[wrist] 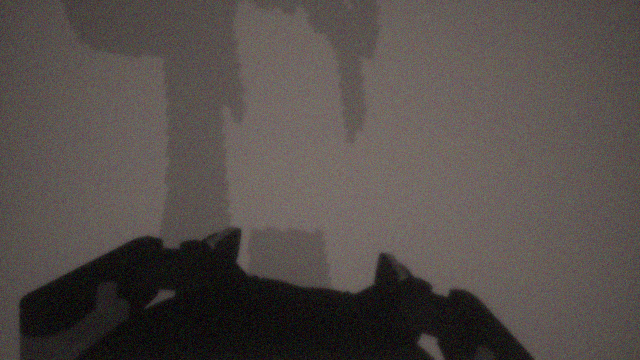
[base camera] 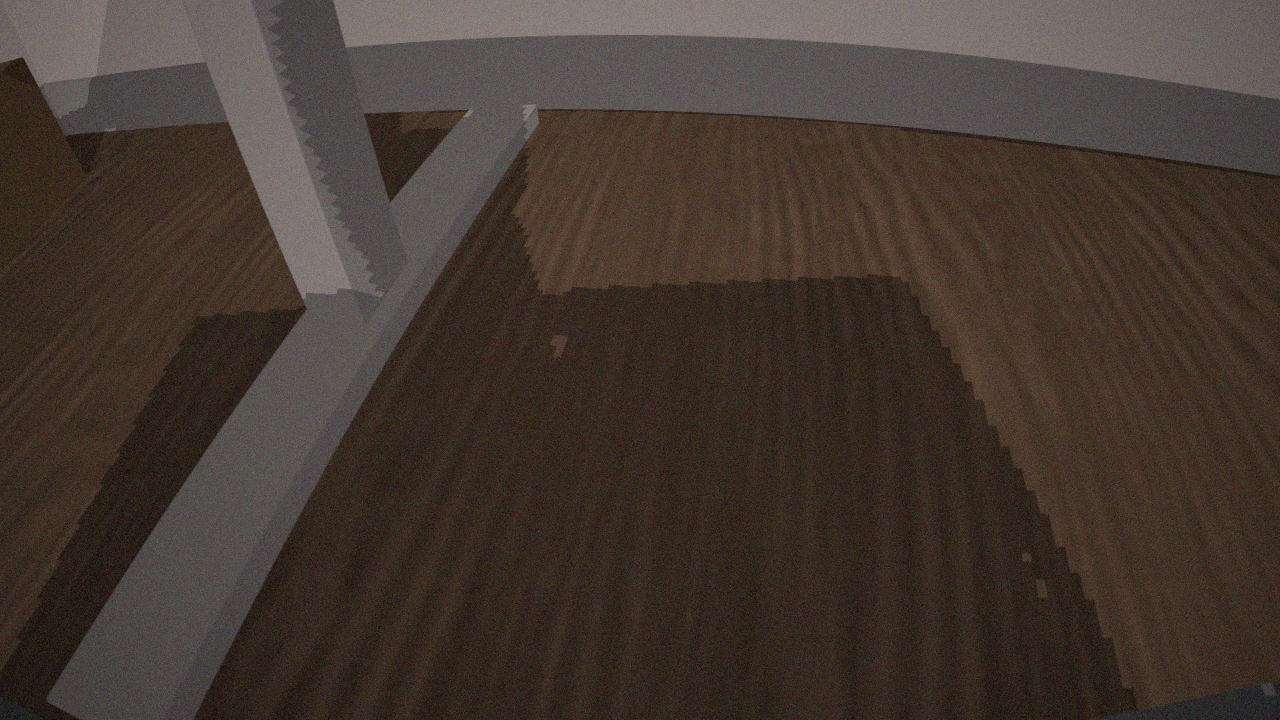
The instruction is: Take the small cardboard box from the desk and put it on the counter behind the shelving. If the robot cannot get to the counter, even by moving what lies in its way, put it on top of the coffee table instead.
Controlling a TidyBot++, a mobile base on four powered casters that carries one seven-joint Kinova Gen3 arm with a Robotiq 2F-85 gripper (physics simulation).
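Frame: origin at the arm's base, x up, y left, z back, level; centimetres.
Seen in the pictures: gripper, fingertip midpoint: (wrist: pixel 308 256).
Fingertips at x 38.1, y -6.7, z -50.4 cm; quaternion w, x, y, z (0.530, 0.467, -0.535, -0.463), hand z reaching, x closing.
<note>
Pixels of each thing's middle, then the offset from my fingertips to it. "spot": a spot on its surface instead. Level surfaces: height alone.
- desk top, surface height: dx -5.7 cm
- pale desk leg, surface spot: (base camera: pixel 277 152) spot: dx -60.6, dy +29.6, dz +2.4 cm
- wooden floor, surface height: dx -77.8 cm
- brown object, surface spot: (base camera: pixel 31 161) spot: dx -70.8, dy +84.0, dz -29.3 cm
My gripper (wrist: pixel 308 256) is open, its two dark fingertips wide apart over a pale, plain surface that looks like the desk top (wrist: pixel 475 150). Shadows of the arm and fingers fall on this surface. A small squarish shadow lies between the fingertips, partly covered by the gripper's body. The small cardboard box does not show in either view. In the base camera view, a pale desk leg (base camera: pixel 277 152) stands on a long grey foot bar (base camera: pixel 268 411) at the left. The counter, the shelving and the coffee table cannot be made out.
The desk's foot bar runs slantwise across the left of the wooden floor (base camera: pixel 760 197), in front of the base. A wall (base camera: pixel 716 16) with a grey baseboard (base camera: pixel 716 76) crosses the back. A brown object (base camera: pixel 31 161) is at the far left edge. A broad dark shadow covers the middle floor.
</note>
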